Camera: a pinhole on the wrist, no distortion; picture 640 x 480 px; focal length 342.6 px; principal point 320.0 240.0 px. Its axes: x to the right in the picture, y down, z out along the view. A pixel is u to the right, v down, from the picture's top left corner.
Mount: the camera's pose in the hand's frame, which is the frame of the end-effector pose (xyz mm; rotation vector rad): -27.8 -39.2 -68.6 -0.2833 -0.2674 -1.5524
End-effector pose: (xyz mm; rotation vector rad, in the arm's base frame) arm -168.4 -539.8 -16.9 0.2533 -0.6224 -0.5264
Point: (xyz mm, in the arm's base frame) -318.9 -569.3 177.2
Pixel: 411 275
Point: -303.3 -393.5 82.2
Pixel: 236 109
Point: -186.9 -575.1 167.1
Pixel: 336 414
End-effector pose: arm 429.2 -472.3 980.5 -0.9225 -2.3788 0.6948
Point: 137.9 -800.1 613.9
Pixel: 501 166
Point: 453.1 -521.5 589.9
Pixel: 225 138
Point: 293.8 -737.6 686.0
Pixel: 458 112
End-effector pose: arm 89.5 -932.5 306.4 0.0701 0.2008 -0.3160
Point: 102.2 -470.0 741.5
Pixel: 139 127
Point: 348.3 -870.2 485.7
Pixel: 242 455
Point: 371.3 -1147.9 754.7
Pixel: 486 407
